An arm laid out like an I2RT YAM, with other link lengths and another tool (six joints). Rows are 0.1 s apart.
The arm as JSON. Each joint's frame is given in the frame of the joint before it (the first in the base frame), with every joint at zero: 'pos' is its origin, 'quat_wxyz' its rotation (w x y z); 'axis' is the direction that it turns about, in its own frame. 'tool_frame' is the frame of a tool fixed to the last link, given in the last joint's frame.
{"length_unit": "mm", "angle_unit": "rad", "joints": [
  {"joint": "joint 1", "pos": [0.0, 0.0, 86.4], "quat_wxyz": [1.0, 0.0, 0.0, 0.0], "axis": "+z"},
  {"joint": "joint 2", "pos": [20.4, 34.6, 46.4], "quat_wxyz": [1.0, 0.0, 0.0, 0.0], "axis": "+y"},
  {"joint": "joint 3", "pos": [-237.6, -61.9, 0.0], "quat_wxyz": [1.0, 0.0, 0.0, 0.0], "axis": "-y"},
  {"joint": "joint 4", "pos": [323.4, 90.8, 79.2], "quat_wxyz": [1.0, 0.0, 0.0, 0.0], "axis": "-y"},
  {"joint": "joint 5", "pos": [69.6, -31.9, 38.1], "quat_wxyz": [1.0, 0.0, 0.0, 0.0], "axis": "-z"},
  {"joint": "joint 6", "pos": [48.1, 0.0, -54.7], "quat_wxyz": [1.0, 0.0, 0.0, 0.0], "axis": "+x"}
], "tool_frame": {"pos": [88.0, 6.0, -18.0], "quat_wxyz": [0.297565, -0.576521, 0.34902, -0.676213]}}
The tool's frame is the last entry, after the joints.
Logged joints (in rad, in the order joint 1, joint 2, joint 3, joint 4, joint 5, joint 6), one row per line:
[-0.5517, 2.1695, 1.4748, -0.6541, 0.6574, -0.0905]
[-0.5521, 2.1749, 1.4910, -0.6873, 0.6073, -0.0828]
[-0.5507, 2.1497, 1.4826, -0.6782, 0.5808, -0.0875]
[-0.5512, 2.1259, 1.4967, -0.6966, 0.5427, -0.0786]
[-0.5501, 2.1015, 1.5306, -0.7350, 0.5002, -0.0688]
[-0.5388, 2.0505, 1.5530, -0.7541, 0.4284, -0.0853]
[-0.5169, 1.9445, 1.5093, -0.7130, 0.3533, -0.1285]
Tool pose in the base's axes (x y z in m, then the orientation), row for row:
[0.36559, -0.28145, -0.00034, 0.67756, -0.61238, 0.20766, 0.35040]
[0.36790, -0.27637, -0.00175, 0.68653, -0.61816, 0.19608, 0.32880]
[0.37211, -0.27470, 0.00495, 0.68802, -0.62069, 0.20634, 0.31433]
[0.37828, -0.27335, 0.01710, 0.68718, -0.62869, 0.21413, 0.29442]
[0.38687, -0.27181, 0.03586, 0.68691, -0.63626, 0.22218, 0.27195]
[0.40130, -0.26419, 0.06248, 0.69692, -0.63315, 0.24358, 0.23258]
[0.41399, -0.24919, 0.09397, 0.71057, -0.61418, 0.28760, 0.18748]
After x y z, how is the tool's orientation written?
As a quaternion, x y z w.
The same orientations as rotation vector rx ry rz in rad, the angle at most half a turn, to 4 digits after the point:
[1.7547, -1.5859, 0.5378]
[1.7967, -1.6177, 0.5131]
[1.8134, -1.6359, 0.5438]
[1.8292, -1.6735, 0.5700]
[1.8493, -1.7130, 0.5982]
[1.9148, -1.7396, 0.6692]
[1.9998, -1.7285, 0.8094]

